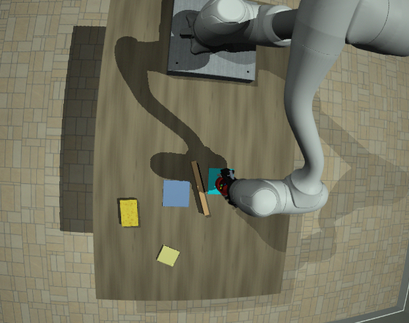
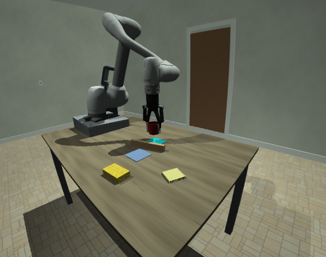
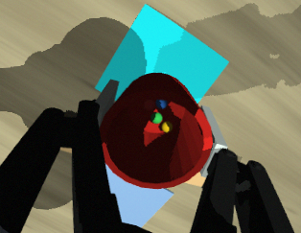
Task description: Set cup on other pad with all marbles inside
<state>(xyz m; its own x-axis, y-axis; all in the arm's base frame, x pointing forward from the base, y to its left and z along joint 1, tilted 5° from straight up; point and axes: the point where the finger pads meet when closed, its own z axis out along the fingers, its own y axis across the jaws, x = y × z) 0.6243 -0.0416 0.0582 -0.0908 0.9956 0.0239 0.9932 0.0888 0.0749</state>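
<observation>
My gripper is now 10 mm short of the wooden rail, 90 mm to the left of it and 90 mm above it. Also, from my hand: red cup: 20 mm below.
</observation>
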